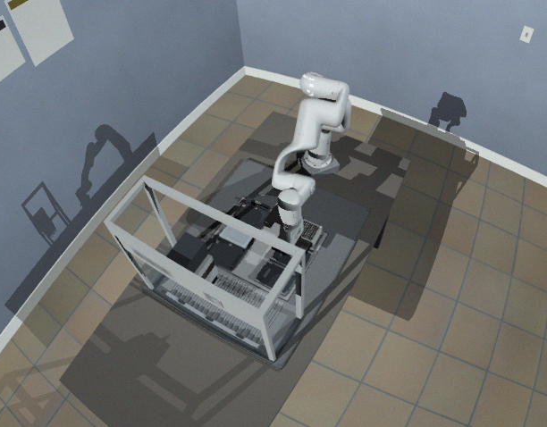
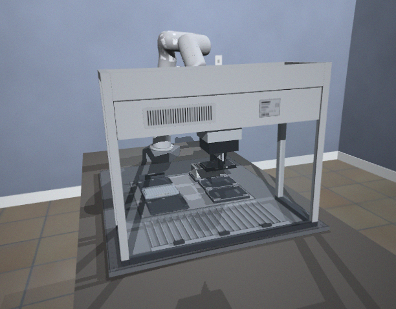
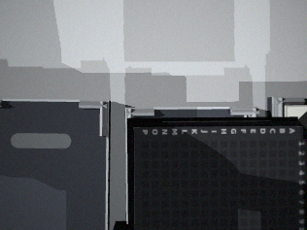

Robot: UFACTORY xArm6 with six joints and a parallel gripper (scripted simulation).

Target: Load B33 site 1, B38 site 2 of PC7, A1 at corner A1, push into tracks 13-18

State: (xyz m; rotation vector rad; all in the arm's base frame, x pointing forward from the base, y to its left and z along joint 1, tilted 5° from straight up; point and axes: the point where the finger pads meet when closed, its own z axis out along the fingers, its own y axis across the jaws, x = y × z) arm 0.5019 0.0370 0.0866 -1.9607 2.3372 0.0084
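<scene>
Right now the plate carrier PC7 is 30 mm behind my hand, 240 mm to the right of it and 80 mm below it. From my hand the other things lie so: frame post: 330 mm ahead, 480 mm to the right, 150 mm above; dark 384-well plate B33: 10 mm below; nest S3: 110 mm ahead, 30 mm to the right, 90 mm below.
</scene>
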